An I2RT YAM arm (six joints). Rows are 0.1 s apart.
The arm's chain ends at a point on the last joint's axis. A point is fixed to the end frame.
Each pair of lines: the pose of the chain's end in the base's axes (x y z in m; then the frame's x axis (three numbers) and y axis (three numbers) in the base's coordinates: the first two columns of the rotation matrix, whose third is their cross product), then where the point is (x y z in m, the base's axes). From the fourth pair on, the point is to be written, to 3 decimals.
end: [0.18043, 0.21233, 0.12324, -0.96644, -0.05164, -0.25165, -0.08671, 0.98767, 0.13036]
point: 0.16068 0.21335 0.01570
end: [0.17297, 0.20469, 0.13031, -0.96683, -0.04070, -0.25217, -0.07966, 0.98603, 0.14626]
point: 0.15320 0.20758 0.02281
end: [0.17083, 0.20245, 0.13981, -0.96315, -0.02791, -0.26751, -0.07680, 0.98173, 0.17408]
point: 0.15269 0.20861 0.03216
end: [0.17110, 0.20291, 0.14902, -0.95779, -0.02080, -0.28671, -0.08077, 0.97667, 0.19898]
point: 0.155 0.212 0.041
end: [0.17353, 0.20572, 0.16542, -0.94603, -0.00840, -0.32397, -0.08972, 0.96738, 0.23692]
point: 0.162 0.219 0.058
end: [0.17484, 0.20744, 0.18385, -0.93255, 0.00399, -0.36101, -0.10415, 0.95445, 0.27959]
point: 0.167 0.226 0.076
